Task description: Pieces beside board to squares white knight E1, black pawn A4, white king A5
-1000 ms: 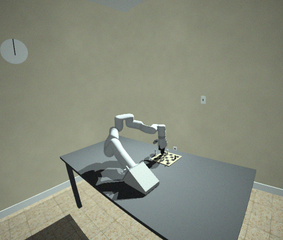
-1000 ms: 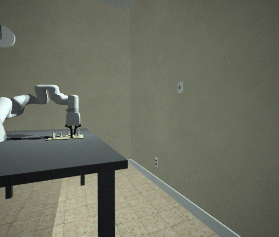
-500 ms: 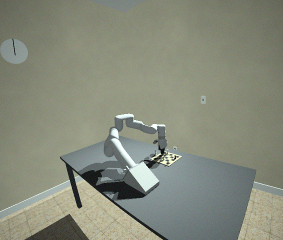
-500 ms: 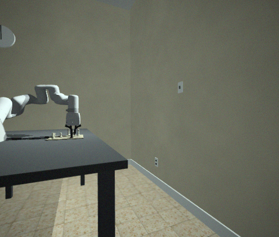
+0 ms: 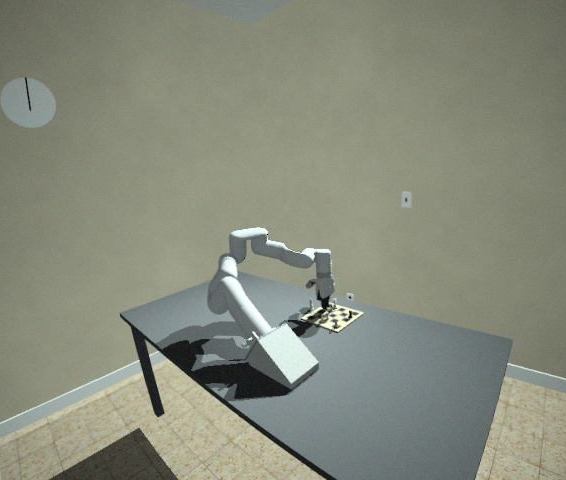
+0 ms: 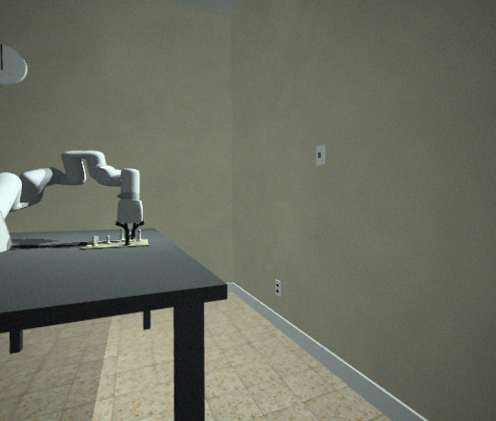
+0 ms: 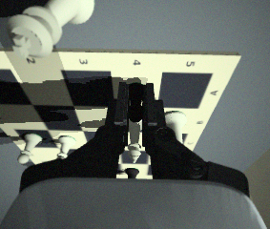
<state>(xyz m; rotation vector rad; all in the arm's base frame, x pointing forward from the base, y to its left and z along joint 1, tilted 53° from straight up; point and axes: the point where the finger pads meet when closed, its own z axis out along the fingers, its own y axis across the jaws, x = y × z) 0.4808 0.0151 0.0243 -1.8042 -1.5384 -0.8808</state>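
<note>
Now: the black pawn 1 cm below my hand. The rest, counted from my hand: white king 3 cm behind, 7 cm to the left; white knight 13 cm behind, 14 cm to the right, 1 cm below; chessboard 5 cm behind, 7 cm to the right, 3 cm below.
</note>
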